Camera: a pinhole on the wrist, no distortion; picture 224 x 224 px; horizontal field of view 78.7 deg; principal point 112.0 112.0 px. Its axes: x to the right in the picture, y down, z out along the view. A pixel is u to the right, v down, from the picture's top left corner.
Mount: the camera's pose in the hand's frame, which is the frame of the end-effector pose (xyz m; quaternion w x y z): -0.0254 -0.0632 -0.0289 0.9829 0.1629 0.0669 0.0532
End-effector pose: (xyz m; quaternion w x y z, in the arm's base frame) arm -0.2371 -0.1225 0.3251 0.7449 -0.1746 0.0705 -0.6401
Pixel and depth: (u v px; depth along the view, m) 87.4 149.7 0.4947
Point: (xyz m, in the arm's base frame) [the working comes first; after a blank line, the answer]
In the camera's frame: -0.0891 0.1365 0.4947

-0.1785 -0.0016 0.8096
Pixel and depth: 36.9 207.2 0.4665
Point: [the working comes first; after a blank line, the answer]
In the camera's frame: -0.2565 0.3251 0.4665

-0.0387 0.2081 0.7804
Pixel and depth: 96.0 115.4 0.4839
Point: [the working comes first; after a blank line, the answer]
In the camera's frame: -0.0567 0.0120 0.4839

-0.2914 -0.0637 0.8022
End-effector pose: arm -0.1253 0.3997 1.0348 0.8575 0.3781 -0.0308 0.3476
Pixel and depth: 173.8 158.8 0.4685
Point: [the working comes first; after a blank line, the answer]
In the camera's frame: 0.2120 0.1605 0.4685

0.1682 0.2280 1.4030
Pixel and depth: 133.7 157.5 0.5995
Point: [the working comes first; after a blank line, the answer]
In the camera's frame: 0.0952 0.1997 0.5995

0.1365 0.0627 1.4661
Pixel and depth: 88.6 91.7 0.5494
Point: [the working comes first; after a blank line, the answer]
In the camera's frame: -0.0941 -0.0816 0.5494

0.1518 -0.0854 1.1574
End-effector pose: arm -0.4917 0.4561 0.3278 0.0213 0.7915 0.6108 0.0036
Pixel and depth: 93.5 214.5 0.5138
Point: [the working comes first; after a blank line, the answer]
In the camera's frame: -0.0696 0.3856 0.5138

-0.3599 0.3582 -0.2529
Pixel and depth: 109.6 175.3 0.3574
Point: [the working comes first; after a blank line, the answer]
In the camera's frame: -0.0063 0.1656 0.3574

-0.4976 0.4582 -0.0341
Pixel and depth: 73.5 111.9 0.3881
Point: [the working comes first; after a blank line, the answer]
In the camera's frame: -0.1094 -0.0003 0.3881

-0.6920 0.4233 -0.0254
